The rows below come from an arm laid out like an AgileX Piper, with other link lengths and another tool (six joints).
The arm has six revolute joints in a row. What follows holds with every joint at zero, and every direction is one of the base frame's. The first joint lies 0.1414 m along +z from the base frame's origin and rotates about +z. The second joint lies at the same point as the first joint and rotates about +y. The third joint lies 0.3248 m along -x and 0.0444 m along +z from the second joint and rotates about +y. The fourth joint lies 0.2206 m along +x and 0.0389 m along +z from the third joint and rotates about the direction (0.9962, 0, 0.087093). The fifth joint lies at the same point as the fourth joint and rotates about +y. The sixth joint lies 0.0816 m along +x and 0.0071 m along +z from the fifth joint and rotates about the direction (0.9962, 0, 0.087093). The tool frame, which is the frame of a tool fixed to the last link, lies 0.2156 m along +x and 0.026 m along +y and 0.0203 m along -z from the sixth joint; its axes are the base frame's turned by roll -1.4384, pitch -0.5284 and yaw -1.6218 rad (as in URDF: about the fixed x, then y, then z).
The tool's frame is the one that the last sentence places.
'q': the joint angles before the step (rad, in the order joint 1, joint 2, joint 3, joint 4, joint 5, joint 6). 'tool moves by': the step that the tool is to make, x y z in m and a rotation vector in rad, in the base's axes. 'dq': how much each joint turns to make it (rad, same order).
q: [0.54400 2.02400 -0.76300 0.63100 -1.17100 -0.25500]
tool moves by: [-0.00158 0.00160 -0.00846 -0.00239 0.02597 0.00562]
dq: [0.00002 0.00300 0.00001 0.00002 0.02399 -0.00200]
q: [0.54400 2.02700 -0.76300 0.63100 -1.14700 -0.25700]
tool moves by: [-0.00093 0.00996 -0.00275 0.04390 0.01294 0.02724]
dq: [-0.00399 -0.00002 0.00001 -0.03498 0.02100 0.05499]
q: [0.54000 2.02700 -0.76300 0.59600 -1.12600 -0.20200]
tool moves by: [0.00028 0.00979 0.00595 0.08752 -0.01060 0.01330]
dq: [-0.00001 0.00000 0.00002 -0.02702 -0.00702 0.09702]
